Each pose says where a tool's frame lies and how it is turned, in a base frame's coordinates. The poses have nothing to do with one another.
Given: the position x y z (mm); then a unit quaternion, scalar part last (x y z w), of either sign.
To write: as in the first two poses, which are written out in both.
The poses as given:
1: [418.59 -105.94 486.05 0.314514 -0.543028 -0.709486 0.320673]
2: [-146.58 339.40 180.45 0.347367 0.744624 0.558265 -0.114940]
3: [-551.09 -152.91 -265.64 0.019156 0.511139 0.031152 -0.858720]
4: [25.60 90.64 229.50 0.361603 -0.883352 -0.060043 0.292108]
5: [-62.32 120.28 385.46 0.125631 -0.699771 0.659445 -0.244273]
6: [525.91 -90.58 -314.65 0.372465 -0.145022 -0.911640 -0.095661]
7: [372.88 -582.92 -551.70 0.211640 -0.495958 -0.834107 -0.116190]
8: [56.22 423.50 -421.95 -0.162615 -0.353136 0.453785 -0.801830]
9: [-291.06 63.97 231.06 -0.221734 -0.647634 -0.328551 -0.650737]
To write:
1: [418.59 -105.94 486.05 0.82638 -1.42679 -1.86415]
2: [-146.58 339.40 180.45 -1.01800 -2.18221 -1.63607]
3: [-551.09 -152.91 -265.64 -0.04022 -1.07332 -0.06541]
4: [25.60 90.64 229.50 0.96366 -2.35410 -0.16001]
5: [-62.32 120.28 385.46 -0.34307 1.91092 -1.80080]
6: [525.91 -90.58 -314.65 -1.10383 0.42978 2.70171]
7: [372.88 -582.92 -551.70 -0.61979 1.45242 2.44270]
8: [56.22 423.50 -421.95 0.34858 0.75697 -0.97272]
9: [-291.06 63.97 231.06 0.50359 1.47087 0.74619]
